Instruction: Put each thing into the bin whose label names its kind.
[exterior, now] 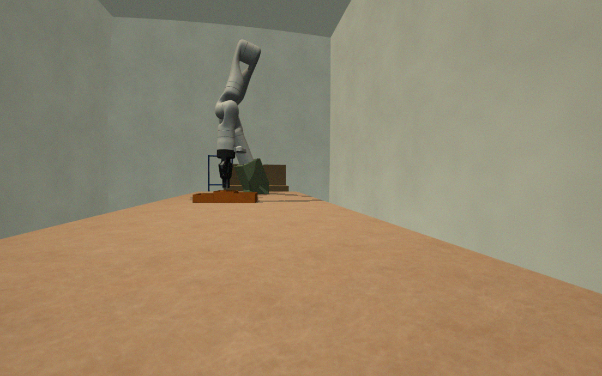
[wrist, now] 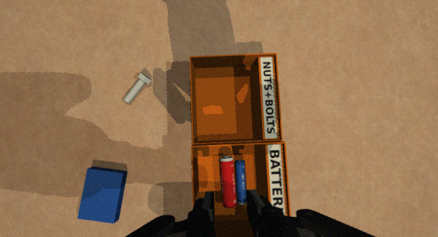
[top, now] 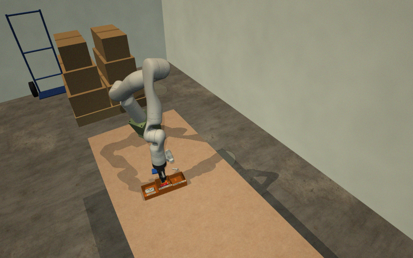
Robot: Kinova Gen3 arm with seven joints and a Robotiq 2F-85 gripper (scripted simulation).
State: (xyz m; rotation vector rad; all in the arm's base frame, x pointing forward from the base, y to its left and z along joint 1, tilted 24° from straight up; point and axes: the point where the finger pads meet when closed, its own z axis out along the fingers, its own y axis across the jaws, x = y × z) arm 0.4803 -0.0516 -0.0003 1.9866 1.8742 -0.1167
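Now: hand 10 mm short of the joined orange bins and 50 mm above it. Round my hand: thin blue stick-like thing 10 mm ahead, 60 mm below; red battery 10 mm to the left, 60 mm below; white domino 10 mm behind, 80 mm to the right, 60 mm below.
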